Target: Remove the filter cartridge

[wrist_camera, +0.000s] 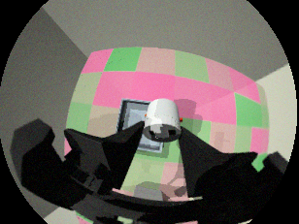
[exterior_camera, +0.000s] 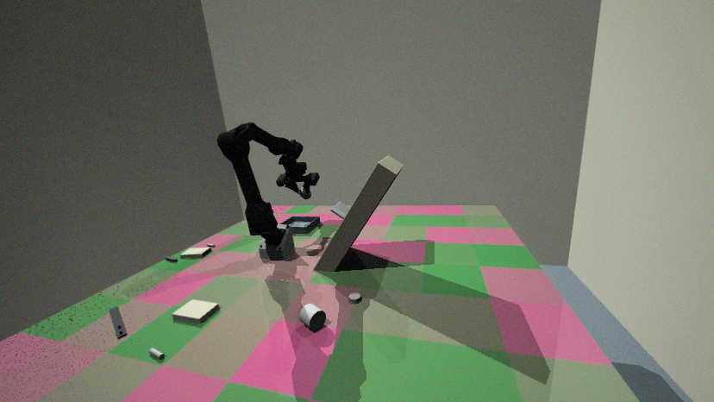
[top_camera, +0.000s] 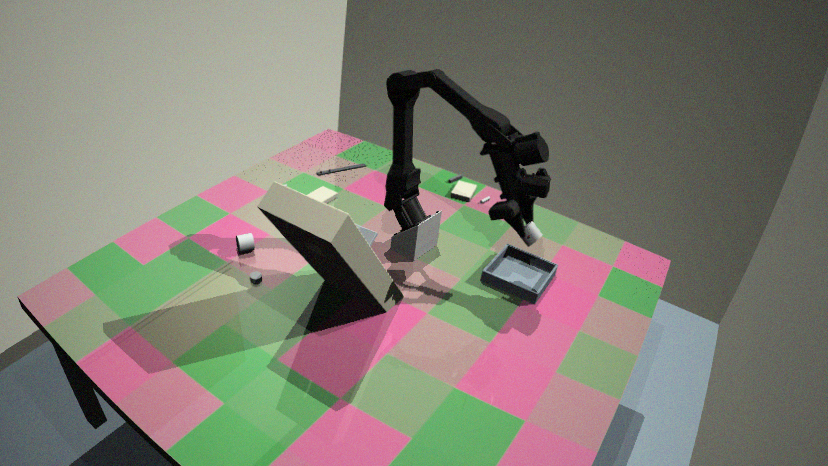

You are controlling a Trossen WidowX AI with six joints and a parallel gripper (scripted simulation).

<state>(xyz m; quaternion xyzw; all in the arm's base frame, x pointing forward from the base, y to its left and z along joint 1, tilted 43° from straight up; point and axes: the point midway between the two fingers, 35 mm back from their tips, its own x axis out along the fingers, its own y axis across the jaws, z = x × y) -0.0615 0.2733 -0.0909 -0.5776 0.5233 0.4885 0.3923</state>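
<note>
Now: gripper tip 160 mm above the tray, 50 mm past it and 10 mm to the left of it. From my gripper tip the other things lie so: small disc 450 mm ahead, 440 mm to the right, 160 mm below; then round filter cartridge right at my gripper tip; then beige service panel 380 mm ahead, 230 mm to the right.
</note>
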